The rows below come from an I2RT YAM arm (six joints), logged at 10 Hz.
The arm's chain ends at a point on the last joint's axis. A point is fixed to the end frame.
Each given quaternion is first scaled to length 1.
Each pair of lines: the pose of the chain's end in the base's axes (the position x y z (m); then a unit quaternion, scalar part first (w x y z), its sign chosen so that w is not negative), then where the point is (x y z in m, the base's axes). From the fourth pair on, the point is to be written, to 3 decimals.
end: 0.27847 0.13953 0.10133 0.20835 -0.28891 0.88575 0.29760
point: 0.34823 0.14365 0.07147
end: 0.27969 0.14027 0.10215 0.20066 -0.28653 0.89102 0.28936
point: 0.34909 0.14332 0.07134
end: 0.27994 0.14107 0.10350 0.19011 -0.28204 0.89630 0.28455
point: 0.34871 0.14315 0.07122
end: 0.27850 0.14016 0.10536 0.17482 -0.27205 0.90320 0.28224
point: 0.346 0.141 0.071
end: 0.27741 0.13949 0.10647 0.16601 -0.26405 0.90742 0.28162
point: 0.344 0.139 0.070
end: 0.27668 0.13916 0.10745 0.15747 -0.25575 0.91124 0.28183
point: 0.343 0.138 0.070
